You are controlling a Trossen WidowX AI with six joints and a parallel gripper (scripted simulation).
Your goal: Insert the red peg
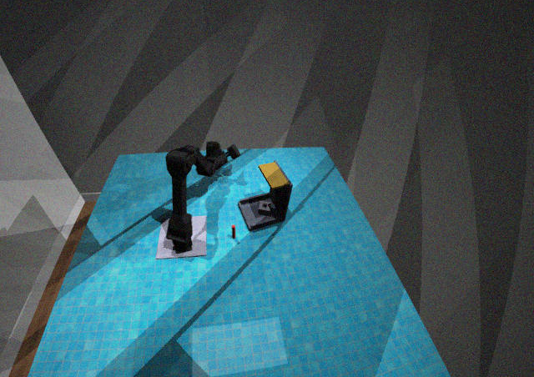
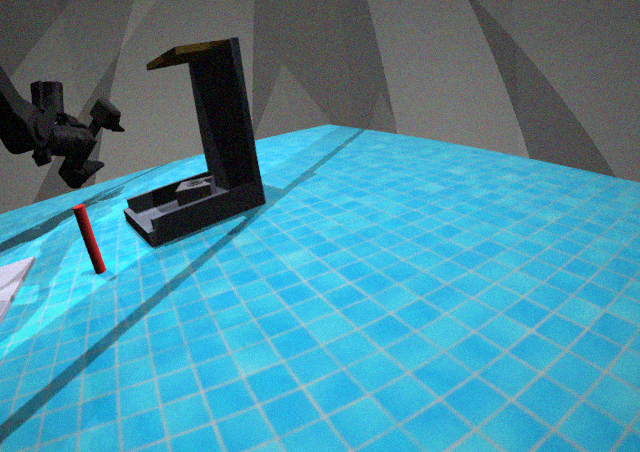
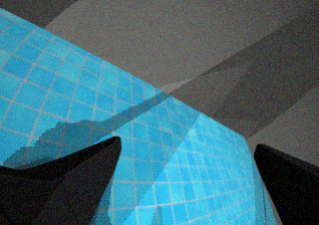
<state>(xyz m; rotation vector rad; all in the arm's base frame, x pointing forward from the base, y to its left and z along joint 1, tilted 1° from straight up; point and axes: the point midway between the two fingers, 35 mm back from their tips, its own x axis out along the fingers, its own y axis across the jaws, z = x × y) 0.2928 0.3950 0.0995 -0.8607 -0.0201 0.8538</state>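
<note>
Right now the red peg is 430 mm to the right of my gripper tip, 110 mm behind it and 60 mm below it. Also, from my gripper tip: box back wall 340 mm to the right, 130 mm ahead, 20 mm above; then box floor 340 mm to the right, 90 mm below, 50 mm ahead; then yellow-topped roof 340 mm to the right, 130 mm above, 80 mm ahead.
</note>
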